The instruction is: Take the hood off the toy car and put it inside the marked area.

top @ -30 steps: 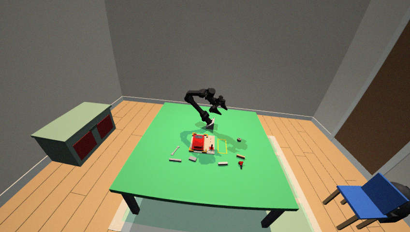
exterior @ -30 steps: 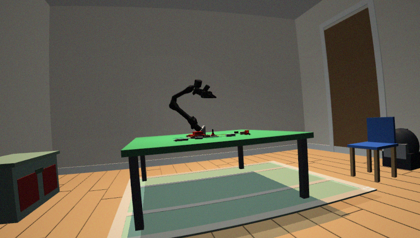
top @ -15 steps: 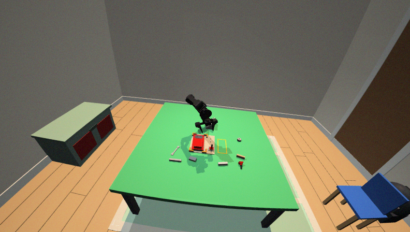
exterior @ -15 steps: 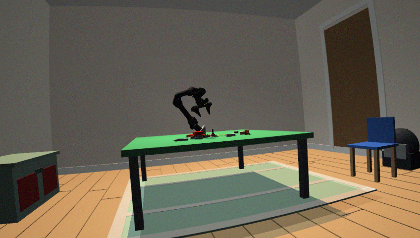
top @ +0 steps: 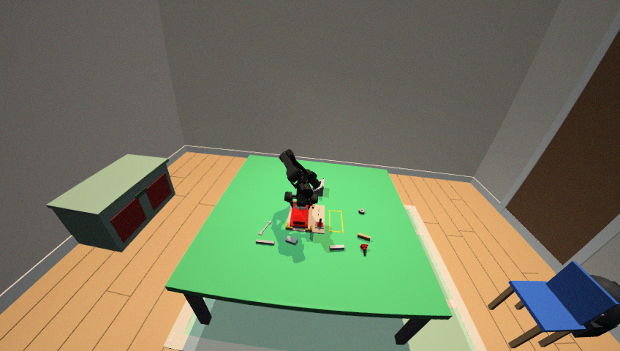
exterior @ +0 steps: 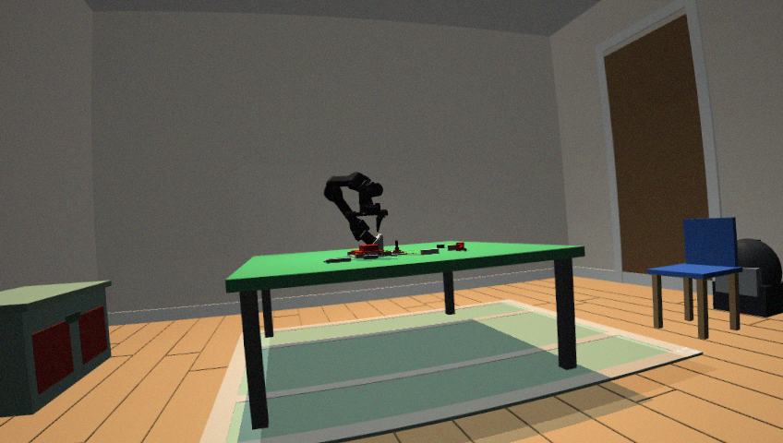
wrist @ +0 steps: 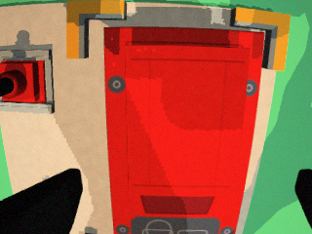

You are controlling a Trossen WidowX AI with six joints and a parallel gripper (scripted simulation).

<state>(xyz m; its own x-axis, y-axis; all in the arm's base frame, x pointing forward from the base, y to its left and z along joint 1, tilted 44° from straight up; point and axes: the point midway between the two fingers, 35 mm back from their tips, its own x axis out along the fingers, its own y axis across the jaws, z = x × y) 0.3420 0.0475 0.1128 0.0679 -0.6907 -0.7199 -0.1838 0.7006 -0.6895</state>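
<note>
My gripper tip is 6 cm above the hood. Also, from my gripper tip: wheel 20 cm behind, 38 cm to the left, 10 cm below; tan block 3 cm ahead, 39 cm to the left, 9 cm below.
</note>
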